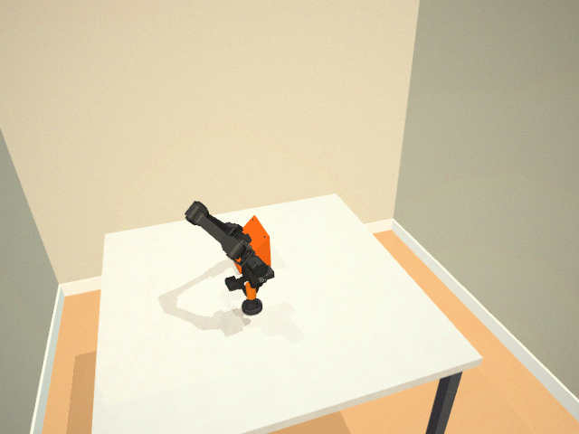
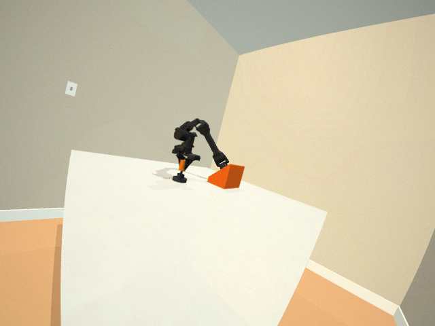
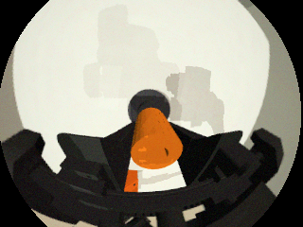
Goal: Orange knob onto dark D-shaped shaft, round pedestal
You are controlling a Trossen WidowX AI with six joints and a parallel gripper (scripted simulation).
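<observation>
My gripper tip is now 2 cm below the orange knob. Also, from my gripper tip: round pedestal: 4 cm below.
</observation>
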